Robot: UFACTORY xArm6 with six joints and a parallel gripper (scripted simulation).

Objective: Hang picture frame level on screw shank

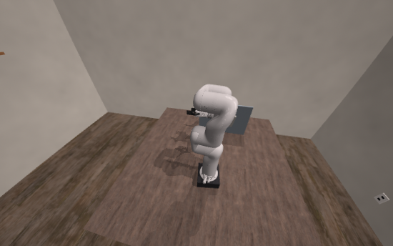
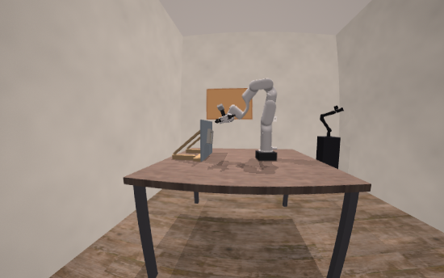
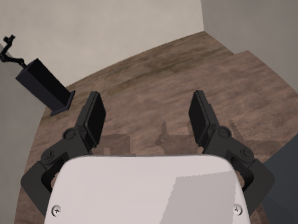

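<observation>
Now: the picture frame 18 cm ahead of my hand, 28 cm to the right of it and 15 cm below it. The rest, counted from my hand: grey-blue wall panel (20 cm ahead, 27 cm to the right, 16 cm below).
</observation>
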